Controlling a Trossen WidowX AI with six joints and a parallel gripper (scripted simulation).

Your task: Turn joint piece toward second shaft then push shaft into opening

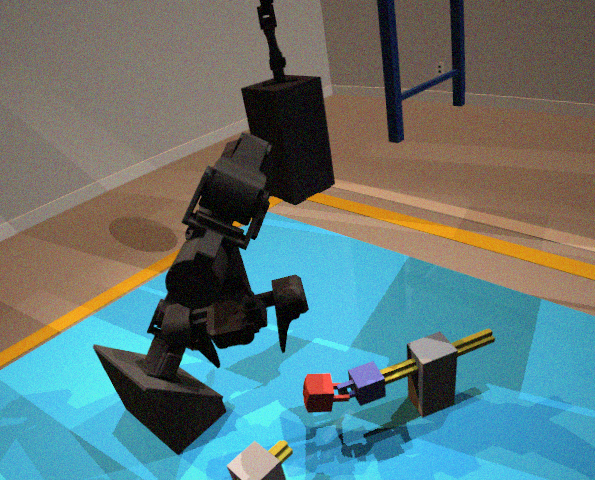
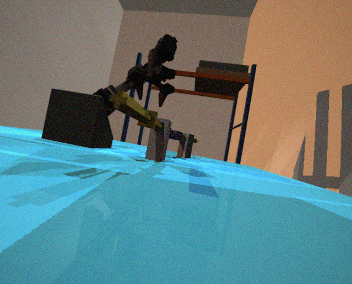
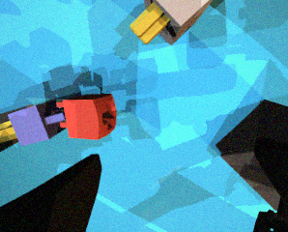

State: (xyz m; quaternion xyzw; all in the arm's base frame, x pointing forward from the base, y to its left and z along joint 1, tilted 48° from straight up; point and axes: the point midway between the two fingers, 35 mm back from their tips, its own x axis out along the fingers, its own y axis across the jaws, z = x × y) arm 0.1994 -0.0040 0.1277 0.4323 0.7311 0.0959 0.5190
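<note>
Right now the red square joint piece is 5 cm ahead of my gripper tip, 7 cm to the left of it and 9 cm below it.
</note>
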